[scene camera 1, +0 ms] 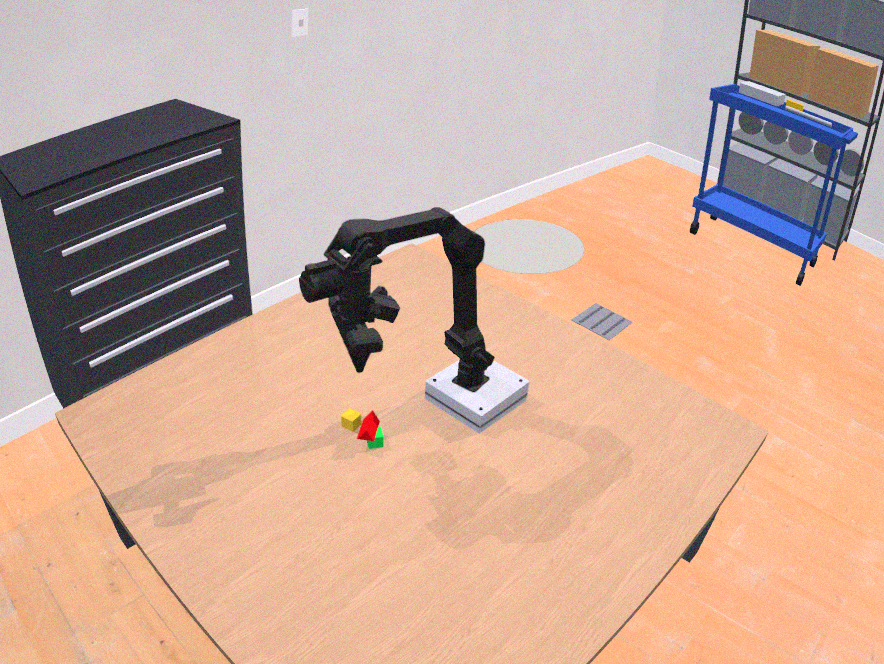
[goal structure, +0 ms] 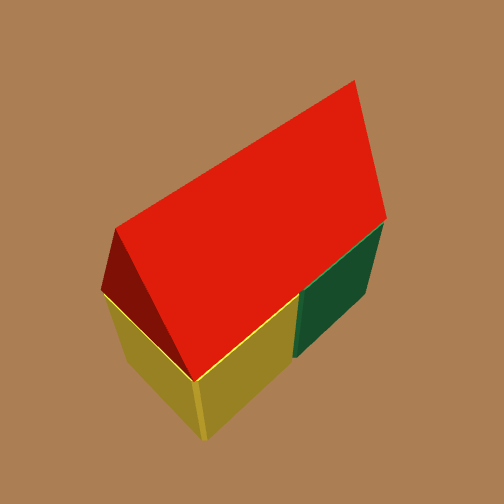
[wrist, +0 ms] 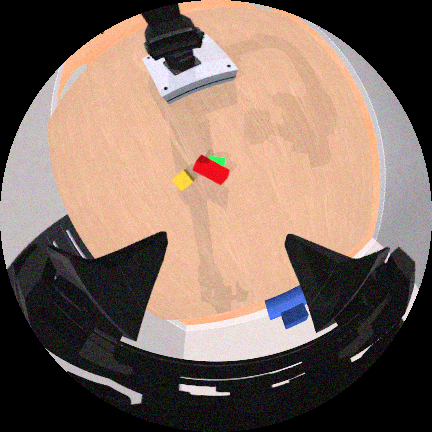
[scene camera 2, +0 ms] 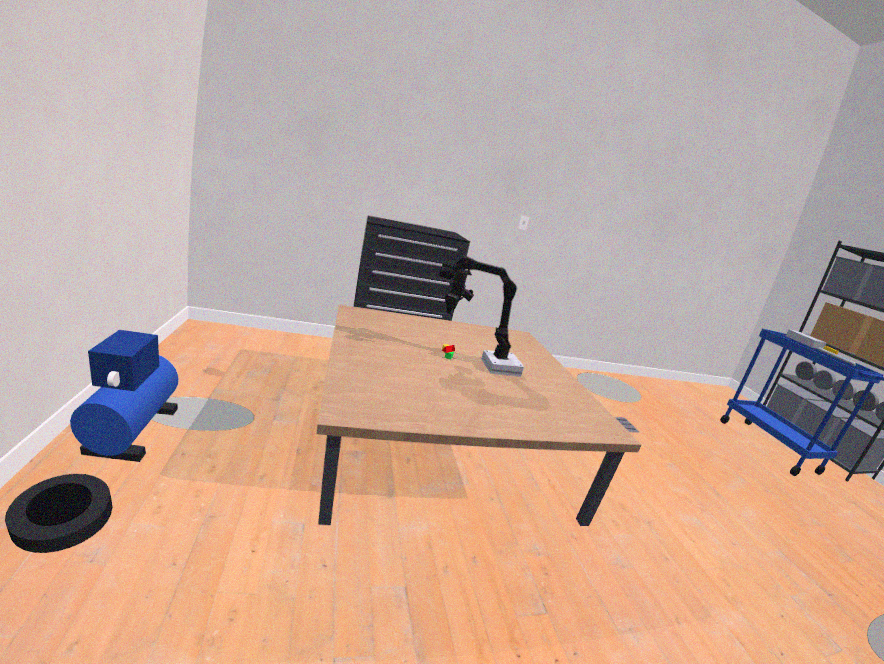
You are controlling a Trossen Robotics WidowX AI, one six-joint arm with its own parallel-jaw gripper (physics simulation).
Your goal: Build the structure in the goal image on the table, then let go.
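Places are measured from the arm's base along level axes (x right, y ahead, z up), in metres.
Pixels of known places: gripper, fingertip midpoint: (scene camera 1: 353,358) (wrist: 228,239) (scene camera 2: 450,311); arm's base, link origin: (scene camera 1: 470,380) (wrist: 181,61) (scene camera 2: 500,356).
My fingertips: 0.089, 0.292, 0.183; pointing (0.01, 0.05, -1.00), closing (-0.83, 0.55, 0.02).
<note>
Ahead of a thing's pixels: the offset from my fingertips to its top centre, as dx, dy, dz. Level surfaces: height alone.
A red wedge-like block @(-0.001, -0.031, -0.176) (scene camera 1: 368,428) (scene camera 2: 448,348) (wrist: 211,171) sits over a green block @(-0.019, -0.036, -0.206) (scene camera 1: 375,441) (scene camera 2: 449,355) (wrist: 218,160) and covers much of it. Whether the red block also touches the table cannot be told. A yellow cube @(+0.058, -0.047, -0.206) (scene camera 1: 350,419) (wrist: 182,180) stands on the table @(dz -0.239) (scene camera 1: 285,571) (scene camera 2: 400,414) (wrist: 110,150) beside them, with a small gap in the wrist view. My gripper (scene camera 1: 373,341) (scene camera 2: 460,301) (wrist: 228,239) is open and empty, high above the table. In the wrist view the blocks lie beyond the fingertips, toward the arm's base.
The arm's white base plate (scene camera 1: 477,400) (scene camera 2: 502,363) (wrist: 200,80) is on the table near the blocks. A black drawer cabinet (scene camera 1: 142,243) (scene camera 2: 410,268) stands behind the table. A blue cart (scene camera 1: 757,217) (scene camera 2: 782,428) stands off to the right on the floor.
</note>
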